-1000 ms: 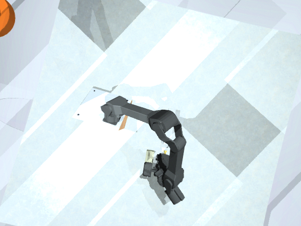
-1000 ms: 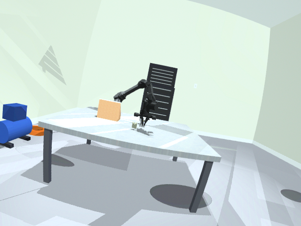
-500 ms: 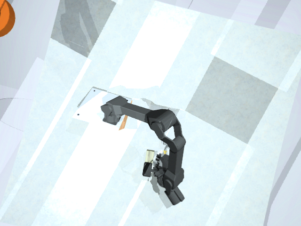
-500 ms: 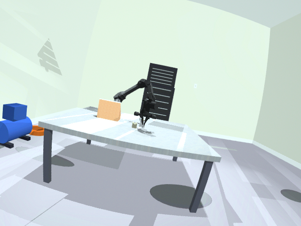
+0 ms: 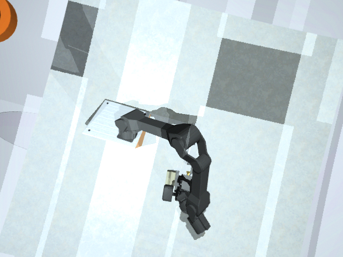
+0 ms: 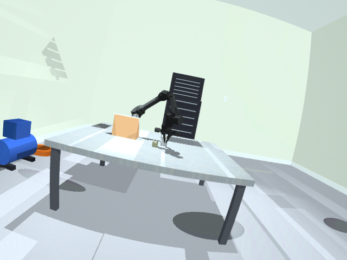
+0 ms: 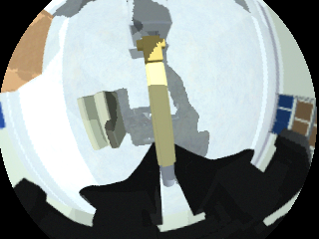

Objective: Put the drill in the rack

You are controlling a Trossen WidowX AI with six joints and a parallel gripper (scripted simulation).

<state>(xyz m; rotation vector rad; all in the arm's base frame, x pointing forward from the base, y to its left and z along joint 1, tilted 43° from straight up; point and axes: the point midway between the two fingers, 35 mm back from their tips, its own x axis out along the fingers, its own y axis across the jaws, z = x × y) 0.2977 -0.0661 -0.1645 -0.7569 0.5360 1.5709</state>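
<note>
My gripper tip is now 80 mm past the beige ribbed rack, 30 mm above it and 20 mm to the right of it. Also, from my gripper tip: small dark part (230 mm to the left, 30 mm behind, 10 mm above); small grey fixture (200 mm to the left, 30 mm behind, 10 mm below).
</note>
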